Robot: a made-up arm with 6 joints. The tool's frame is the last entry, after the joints. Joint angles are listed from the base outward. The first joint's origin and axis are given. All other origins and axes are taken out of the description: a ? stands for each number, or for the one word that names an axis. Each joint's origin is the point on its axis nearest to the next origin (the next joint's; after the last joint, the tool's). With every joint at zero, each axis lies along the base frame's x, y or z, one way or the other. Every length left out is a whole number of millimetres.
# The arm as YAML. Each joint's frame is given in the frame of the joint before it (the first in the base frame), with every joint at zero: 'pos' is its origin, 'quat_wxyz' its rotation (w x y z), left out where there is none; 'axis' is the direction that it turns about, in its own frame. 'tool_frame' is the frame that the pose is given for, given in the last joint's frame.
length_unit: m
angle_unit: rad
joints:
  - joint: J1
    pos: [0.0, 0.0, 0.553]
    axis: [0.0, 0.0, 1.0]
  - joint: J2
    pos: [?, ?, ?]
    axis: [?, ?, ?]
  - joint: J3
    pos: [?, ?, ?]
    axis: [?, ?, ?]
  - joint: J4
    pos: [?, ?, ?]
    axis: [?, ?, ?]
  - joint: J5
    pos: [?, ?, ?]
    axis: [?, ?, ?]
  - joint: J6
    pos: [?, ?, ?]
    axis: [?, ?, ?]
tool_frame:
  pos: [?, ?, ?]
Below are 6 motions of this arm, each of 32 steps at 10 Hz.
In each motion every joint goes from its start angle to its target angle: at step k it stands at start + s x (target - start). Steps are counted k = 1, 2, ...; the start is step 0. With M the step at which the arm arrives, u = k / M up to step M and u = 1 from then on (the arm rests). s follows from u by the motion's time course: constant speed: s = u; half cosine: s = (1 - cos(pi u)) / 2; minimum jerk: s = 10 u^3 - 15 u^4 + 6 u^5.
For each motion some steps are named. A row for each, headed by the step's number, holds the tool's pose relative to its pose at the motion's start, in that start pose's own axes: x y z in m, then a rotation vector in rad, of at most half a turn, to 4 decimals.
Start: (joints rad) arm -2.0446 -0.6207 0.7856 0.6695 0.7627 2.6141
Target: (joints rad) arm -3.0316 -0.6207 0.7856 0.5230 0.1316 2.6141
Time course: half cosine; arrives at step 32
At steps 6, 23, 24, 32:
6: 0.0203 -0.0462 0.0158 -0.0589 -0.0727 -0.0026
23: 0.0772 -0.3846 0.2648 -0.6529 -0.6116 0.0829
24: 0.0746 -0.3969 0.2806 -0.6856 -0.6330 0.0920
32: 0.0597 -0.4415 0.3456 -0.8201 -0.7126 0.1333

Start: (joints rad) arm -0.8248 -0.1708 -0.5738 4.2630 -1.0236 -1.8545
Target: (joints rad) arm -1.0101 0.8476 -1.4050 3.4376 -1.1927 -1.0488
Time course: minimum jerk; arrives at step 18
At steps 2, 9, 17, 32:
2: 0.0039 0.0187 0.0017 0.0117 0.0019 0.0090
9: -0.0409 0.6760 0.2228 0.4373 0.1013 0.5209
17: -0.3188 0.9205 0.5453 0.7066 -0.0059 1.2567
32: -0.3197 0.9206 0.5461 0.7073 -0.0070 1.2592

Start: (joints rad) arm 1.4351 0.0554 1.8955 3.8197 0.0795 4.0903
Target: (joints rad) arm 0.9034 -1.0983 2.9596 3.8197 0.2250 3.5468
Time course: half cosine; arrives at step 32
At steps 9, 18, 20, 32:
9: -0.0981 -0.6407 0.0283 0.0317 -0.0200 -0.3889
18: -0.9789 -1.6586 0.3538 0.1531 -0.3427 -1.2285
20: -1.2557 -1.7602 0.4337 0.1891 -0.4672 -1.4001
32: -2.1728 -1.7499 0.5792 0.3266 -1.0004 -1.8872

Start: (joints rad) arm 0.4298 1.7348 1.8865 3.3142 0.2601 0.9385
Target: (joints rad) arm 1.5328 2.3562 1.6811 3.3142 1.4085 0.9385
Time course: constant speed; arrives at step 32
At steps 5, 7, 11, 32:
5: -0.0408 -0.4366 -0.2335 -0.0516 -0.0137 -0.3325
7: -0.0872 -0.6086 -0.3188 -0.0878 -0.0216 -0.4622
11: -0.2269 -0.9405 -0.4673 -0.1860 -0.0431 -0.7123
32: -1.5264 -2.1287 -0.5378 -1.2088 -0.3682 -1.6144

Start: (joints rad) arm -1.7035 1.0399 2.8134 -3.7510 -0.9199 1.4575
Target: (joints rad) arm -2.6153 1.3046 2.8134 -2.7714 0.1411 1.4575
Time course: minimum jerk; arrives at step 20
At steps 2, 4, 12, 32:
2: 0.0003 0.0020 0.0057 -0.0098 0.0113 -0.0132
4: 0.0026 0.0143 0.0394 -0.0683 0.0748 -0.0889
12: 0.1671 0.3265 0.5431 -1.1146 0.6240 -0.8921
32: 0.4208 0.6283 0.7472 -1.8388 0.6823 -1.0722

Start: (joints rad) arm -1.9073 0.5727 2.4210 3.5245 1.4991 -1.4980
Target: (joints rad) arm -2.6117 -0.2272 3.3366 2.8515 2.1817 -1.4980
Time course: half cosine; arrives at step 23
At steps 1, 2, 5, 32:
1: -0.0079 -0.0039 -0.0056 0.0021 0.0005 -0.0046
2: -0.0319 -0.0152 -0.0218 0.0082 0.0019 -0.0182
5: -0.2020 -0.0793 -0.1167 0.0379 0.0080 -0.1139
32: -1.6182 0.3392 0.0383 -0.6077 0.0969 -0.9954

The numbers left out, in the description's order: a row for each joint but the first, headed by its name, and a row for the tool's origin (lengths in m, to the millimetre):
J2: xyz 0.153 0.0 0.0, axis 0.0 1.0 0.0
J3: xyz 0.0 0.0 1.343, axis 0.0 -1.0 0.0
J4: xyz 0.779 0.0 0.11, axis -1.0 0.0 0.0
J5: xyz 0.0 0.0 0.0, axis 0.0 -1.0 0.0
J6: xyz 0.187 0.0 0.0, axis -1.0 0.0 0.0
tool: xyz 0.0 0.0 0.0

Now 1 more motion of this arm.
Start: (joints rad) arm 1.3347 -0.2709 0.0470 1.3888 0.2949 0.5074
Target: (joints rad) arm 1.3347 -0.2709 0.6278 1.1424 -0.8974 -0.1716
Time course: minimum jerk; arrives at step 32
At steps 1, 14, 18, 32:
1: 0.0000 -0.0001 -0.0001 0.0002 0.0004 0.0000
14: -0.0525 -0.1627 -0.1277 0.3363 0.4613 -0.0599
18: -0.1163 -0.2500 -0.1869 0.5775 0.7157 -0.1406
32: -0.2576 -0.3672 -0.2445 1.0168 1.0905 -0.3210

